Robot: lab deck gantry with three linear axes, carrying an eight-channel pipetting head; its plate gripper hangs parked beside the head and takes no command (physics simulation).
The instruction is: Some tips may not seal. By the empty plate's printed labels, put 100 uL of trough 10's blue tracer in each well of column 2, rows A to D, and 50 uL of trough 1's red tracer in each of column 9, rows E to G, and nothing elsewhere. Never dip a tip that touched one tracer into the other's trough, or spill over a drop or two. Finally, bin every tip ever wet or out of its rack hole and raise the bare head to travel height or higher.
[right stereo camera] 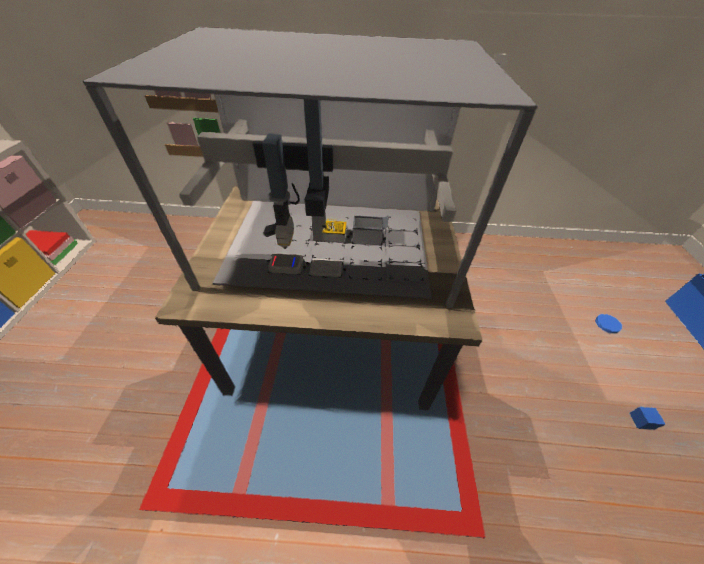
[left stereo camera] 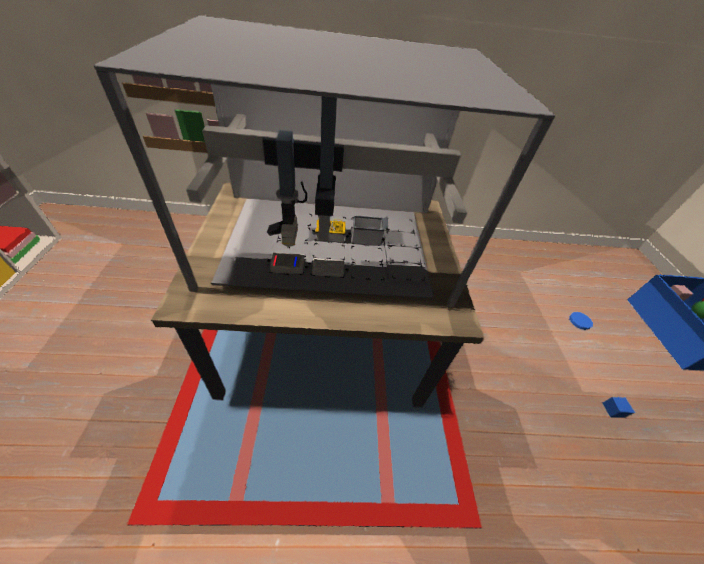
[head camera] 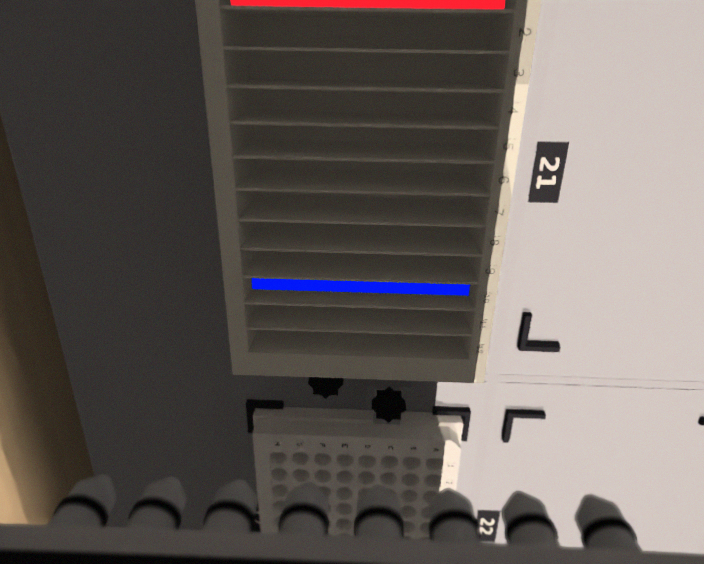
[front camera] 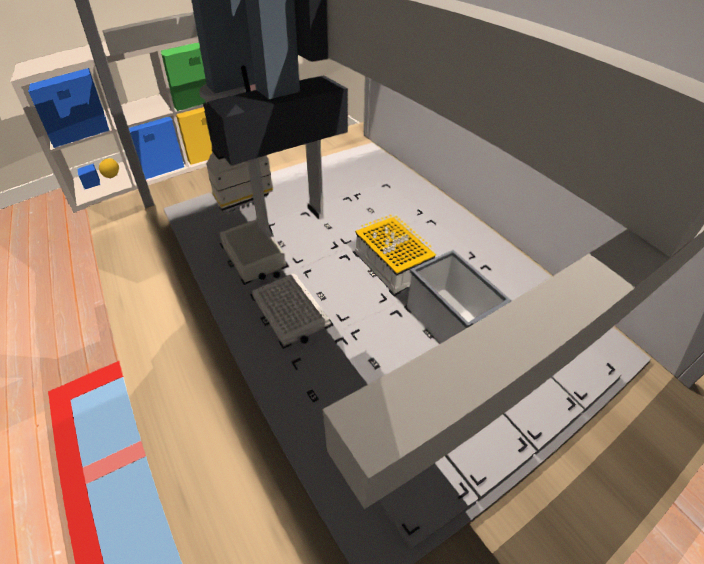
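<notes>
The pipetting head (front camera: 240, 179) (left stereo camera: 288, 230) (right stereo camera: 285, 232) hangs above the deck near the trough block. Its nozzles (head camera: 302, 519) show bare, without tips. The trough block (head camera: 352, 365) (front camera: 267, 269) has red tracer (head camera: 367, 2) (left stereo camera: 275, 260) in trough 1 and blue tracer (head camera: 360, 286) (left stereo camera: 294, 262) in trough 10. The plate (head camera: 352, 428) (front camera: 305, 330) stands beside trough 12's end; its visible wells look uncoloured, others are hidden behind the nozzles. The yellow tip rack (front camera: 379, 267) (left stereo camera: 330, 226) holds some pale tips. My parked gripper (front camera: 287, 220) is open, its two paddles apart with nothing between them.
A deep grey open bin (front camera: 434, 311) (left stereo camera: 369, 237) stands beside the tip rack. A thick beige beam (front camera: 470, 364) crosses the near part of the front view. Black corner marks and numbered labels (head camera: 548, 172) lie on the deck.
</notes>
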